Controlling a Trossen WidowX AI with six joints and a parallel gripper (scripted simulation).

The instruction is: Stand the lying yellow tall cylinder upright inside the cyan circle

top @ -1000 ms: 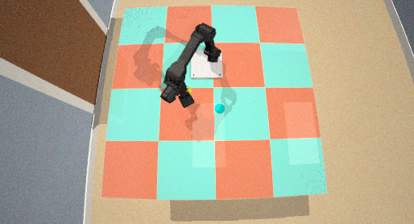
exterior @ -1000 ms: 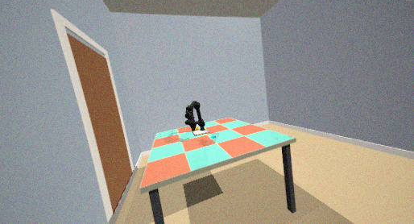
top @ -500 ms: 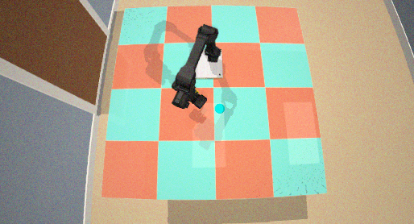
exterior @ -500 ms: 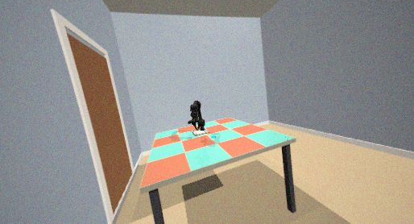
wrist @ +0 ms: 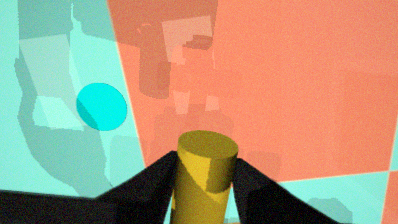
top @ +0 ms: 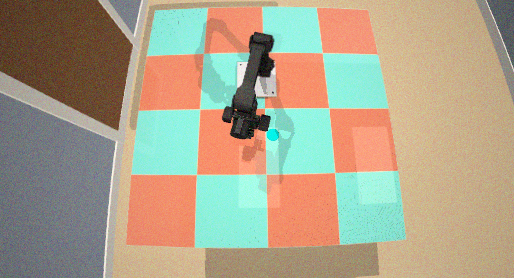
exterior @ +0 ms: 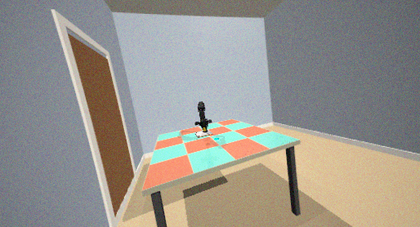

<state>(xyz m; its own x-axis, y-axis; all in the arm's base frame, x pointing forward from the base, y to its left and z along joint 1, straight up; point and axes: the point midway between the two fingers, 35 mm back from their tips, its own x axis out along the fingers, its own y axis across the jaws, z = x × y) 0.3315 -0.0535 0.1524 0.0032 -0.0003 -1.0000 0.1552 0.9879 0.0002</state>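
Now: the yellow tall cylinder 2 cm behind my gripper tip. Also, from my gripper tip: cyan circle (13 cm below, 12 cm to the left).
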